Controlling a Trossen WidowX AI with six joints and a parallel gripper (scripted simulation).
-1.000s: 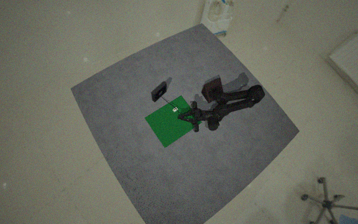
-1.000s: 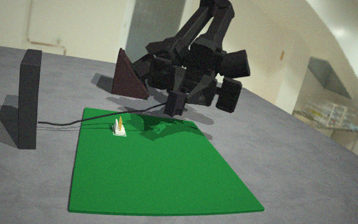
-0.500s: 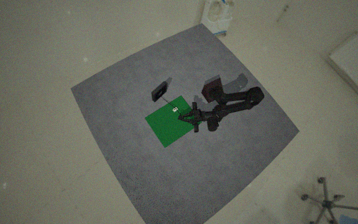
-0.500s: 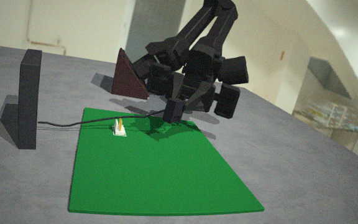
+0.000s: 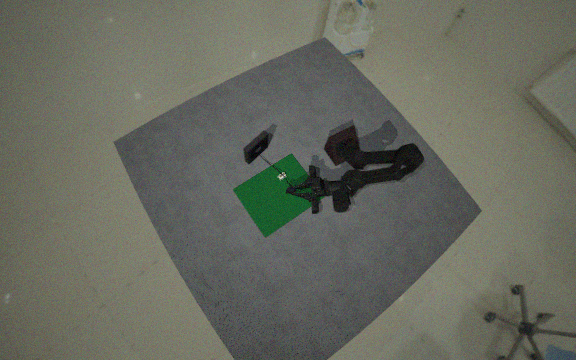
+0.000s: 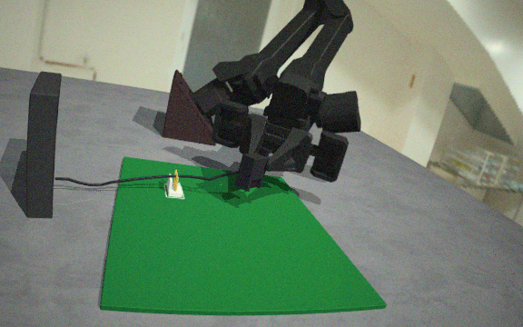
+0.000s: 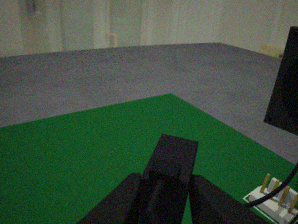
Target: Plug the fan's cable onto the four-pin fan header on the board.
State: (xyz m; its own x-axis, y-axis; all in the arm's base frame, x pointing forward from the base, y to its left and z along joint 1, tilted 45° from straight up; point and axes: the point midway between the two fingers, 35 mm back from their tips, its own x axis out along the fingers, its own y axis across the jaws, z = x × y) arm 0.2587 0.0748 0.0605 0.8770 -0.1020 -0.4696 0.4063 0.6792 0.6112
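The green board lies 40 mm ahead of my gripper tip, 30 mm to the right of it and 70 mm below it. Also, from my gripper tip: dark fan cable plug 10 mm below; then white four-pin header 90 mm to the right, 60 mm below; then black fan 50 mm ahead, 220 mm to the right.
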